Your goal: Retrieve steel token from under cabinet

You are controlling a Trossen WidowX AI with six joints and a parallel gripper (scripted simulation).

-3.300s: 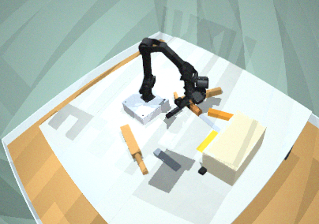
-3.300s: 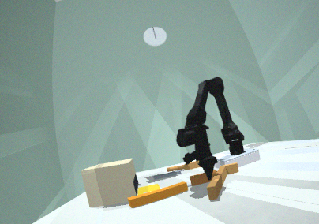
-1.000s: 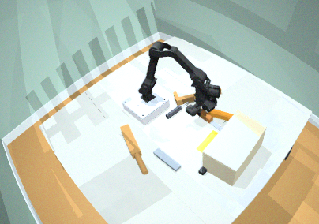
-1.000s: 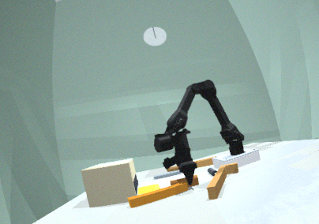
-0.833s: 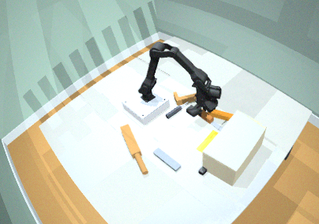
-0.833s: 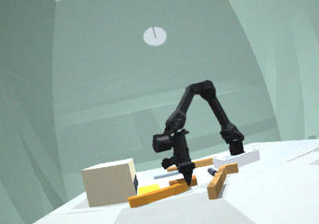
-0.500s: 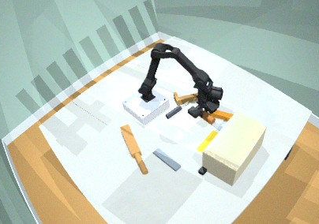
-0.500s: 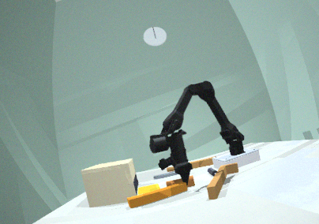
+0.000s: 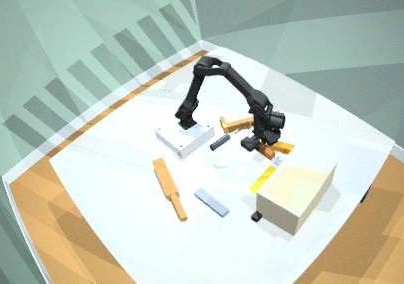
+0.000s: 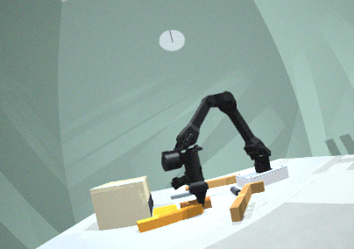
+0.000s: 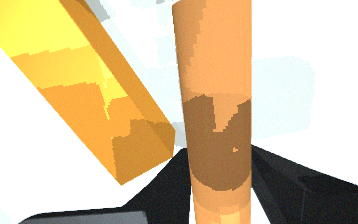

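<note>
The orange bar lies 10 cm ahead of my gripper tip, 9 cm to the left of it and 1 cm above it. Round my gripper tip: orange paddle 41 cm to the right, 6 cm behind, 1 cm above; then grey flat bar 32 cm to the right, 7 cm ahead.
</note>
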